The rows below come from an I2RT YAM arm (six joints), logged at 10 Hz.
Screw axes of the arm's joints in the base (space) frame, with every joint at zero. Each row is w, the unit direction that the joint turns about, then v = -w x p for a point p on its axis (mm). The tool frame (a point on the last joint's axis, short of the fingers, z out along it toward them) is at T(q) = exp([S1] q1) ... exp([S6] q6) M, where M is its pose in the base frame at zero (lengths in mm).
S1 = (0, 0, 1, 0.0, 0.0, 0.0)
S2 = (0, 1, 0, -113.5, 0.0, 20.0)
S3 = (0, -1, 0, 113.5, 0.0, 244.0)
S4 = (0, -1, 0, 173.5, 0.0, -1.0)
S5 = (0, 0, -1, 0.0, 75.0, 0.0)
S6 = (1, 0, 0, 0.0, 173.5, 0.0)
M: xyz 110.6 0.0 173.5 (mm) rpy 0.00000 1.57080 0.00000 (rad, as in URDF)
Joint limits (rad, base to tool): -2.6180..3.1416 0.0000..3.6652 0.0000..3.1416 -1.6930..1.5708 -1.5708..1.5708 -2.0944..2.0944
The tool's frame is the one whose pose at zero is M.
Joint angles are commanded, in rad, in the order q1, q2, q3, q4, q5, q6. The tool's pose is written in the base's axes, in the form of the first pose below.
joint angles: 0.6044 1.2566 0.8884 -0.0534 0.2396 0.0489
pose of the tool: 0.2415 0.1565 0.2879 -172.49 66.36 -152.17
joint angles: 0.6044 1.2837 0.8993 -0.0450 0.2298 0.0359
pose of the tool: 0.2462 0.1602 0.2852 -171.29 65.79 -150.26
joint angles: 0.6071 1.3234 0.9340 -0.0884 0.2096 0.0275
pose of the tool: 0.2518 0.1659 0.2819 -171.00 62.91 -148.60
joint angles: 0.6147 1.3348 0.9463 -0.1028 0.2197 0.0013
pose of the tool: 0.2525 0.1688 0.2816 -167.55 61.87 -144.93
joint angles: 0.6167 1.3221 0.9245 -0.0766 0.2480 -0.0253
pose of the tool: 0.2503 0.1668 0.2803 -163.09 62.44 -141.63
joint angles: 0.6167 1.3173 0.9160 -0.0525 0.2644 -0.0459
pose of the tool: 0.2502 0.1660 0.2811 -159.80 63.20 -139.03
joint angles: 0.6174 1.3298 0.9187 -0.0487 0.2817 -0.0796
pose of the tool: 0.2524 0.1671 0.2790 -155.50 62.07 -135.24
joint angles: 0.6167 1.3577 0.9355 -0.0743 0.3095 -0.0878
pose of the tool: 0.2568 0.1688 0.2745 -153.97 59.67 -135.15
